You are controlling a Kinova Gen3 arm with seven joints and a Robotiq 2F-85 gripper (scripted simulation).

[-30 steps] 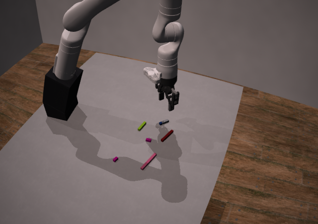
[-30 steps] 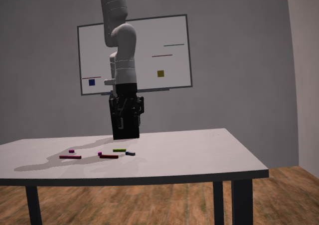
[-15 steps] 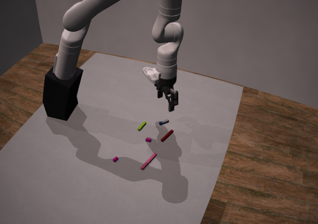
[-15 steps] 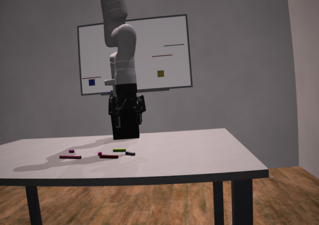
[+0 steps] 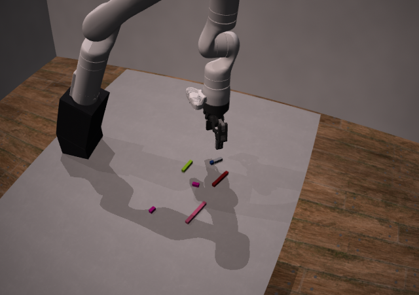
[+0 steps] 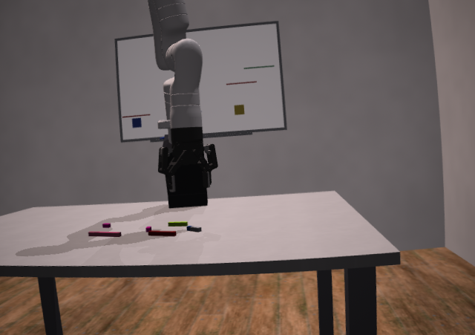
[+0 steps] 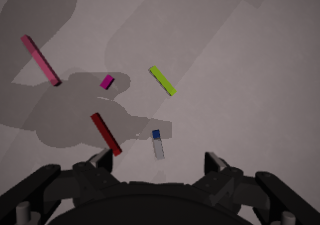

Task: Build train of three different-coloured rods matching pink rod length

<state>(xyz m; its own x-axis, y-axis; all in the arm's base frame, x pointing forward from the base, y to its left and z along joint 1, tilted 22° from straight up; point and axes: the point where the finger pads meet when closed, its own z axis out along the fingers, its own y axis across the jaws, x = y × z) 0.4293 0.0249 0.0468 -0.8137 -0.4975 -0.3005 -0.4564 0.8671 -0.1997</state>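
Right now the lime rod is 8 cm behind my hand, 4 cm to the right of it and 10 cm below it. The rest, counted from my hand: blue rod: 1 cm to the right, 10 cm below; then red rod: 4 cm ahead, 7 cm to the right, 10 cm below; then grey rod: 1 cm ahead, 1 cm to the left, 10 cm below.
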